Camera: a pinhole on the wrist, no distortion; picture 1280 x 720 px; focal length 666.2 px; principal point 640.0 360.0 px. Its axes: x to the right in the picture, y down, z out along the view. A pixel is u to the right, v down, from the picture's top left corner.
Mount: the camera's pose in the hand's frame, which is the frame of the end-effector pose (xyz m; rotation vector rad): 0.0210 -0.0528 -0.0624 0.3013 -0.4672 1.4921
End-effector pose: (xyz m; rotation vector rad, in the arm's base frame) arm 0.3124 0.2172 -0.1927 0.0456 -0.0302 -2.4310
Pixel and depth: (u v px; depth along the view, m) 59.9 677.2 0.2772
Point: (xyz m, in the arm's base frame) 0.1681 0.6054 -0.1487
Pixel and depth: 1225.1 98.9 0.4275
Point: 0.2244 0.0777 0.3108
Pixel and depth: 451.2 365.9 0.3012
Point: 0.1431 0.4338 -0.0410
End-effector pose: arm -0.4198 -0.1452 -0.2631 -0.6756 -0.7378 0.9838
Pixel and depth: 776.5 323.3 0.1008
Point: -0.4036 -0.1579 -0.1742
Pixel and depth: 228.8 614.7 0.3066
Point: -0.3811 -0.3886 0.0443
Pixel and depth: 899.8 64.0 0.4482
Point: -0.6440 0.0327 0.1222
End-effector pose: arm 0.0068 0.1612 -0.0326 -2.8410 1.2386 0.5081
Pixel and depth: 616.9 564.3 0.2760
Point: 0.0303 0.3775 -0.1867
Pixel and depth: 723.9 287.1 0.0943
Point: 0.0746 0.2099 -0.0751
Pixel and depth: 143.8 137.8 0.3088
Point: 0.3200 0.3949 -0.2118
